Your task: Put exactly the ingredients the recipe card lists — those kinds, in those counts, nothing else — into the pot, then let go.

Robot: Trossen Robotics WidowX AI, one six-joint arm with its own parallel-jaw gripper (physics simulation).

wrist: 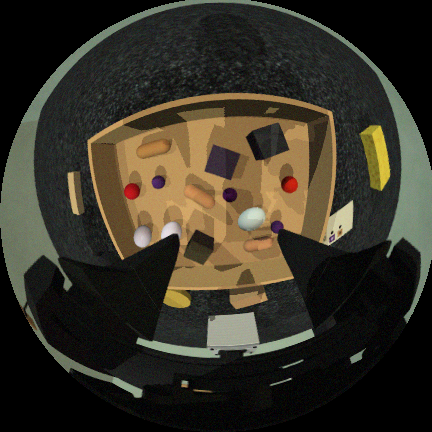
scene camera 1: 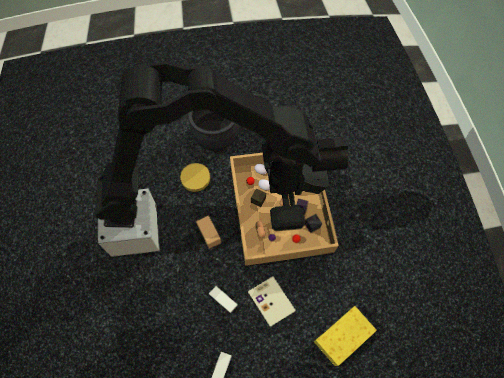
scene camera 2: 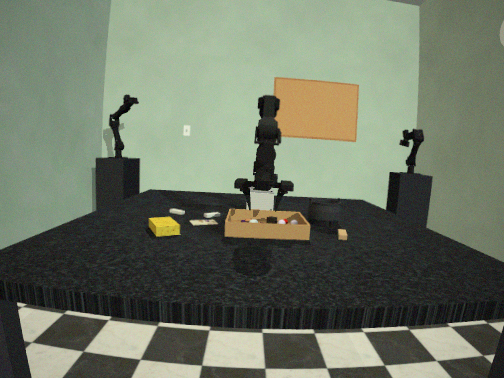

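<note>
My gripper (scene camera 1: 288, 200) (scene camera 2: 262, 207) (wrist: 229, 236) is open and empty above the wooden tray (scene camera 1: 290, 254) (scene camera 2: 267, 231) (wrist: 225, 279). In the wrist view the tray holds purple balls (wrist: 158, 182) (wrist: 230, 195) (wrist: 277, 227), orange-brown capsules (wrist: 153, 149) (wrist: 199, 196) (wrist: 258, 244), red balls (wrist: 131, 191) (wrist: 289, 184), white eggs (wrist: 142, 236) (wrist: 171, 232), a pale blue egg (wrist: 251, 219) and dark cubes (wrist: 222, 162) (wrist: 270, 141) (wrist: 199, 247). The recipe card (scene camera 1: 280, 302) (scene camera 2: 203, 222) (wrist: 342, 220) shows purple and orange squares, one dot beside each. The dark pot (scene camera 1: 212, 137) (scene camera 2: 325, 211) is partly behind the arm in scene camera 1; its inside is dark.
A yellow sponge (scene camera 1: 346, 336) (scene camera 2: 164, 226) (wrist: 376, 158), two white blocks (scene camera 1: 223, 299) (scene camera 1: 221, 366), a yellow disc (scene camera 1: 195, 176) (wrist: 176, 298) and a wooden block (scene camera 1: 208, 232) (wrist: 248, 298) lie around the tray. Another wooden block (scene camera 2: 342, 234) (wrist: 75, 193) lies beyond its far side.
</note>
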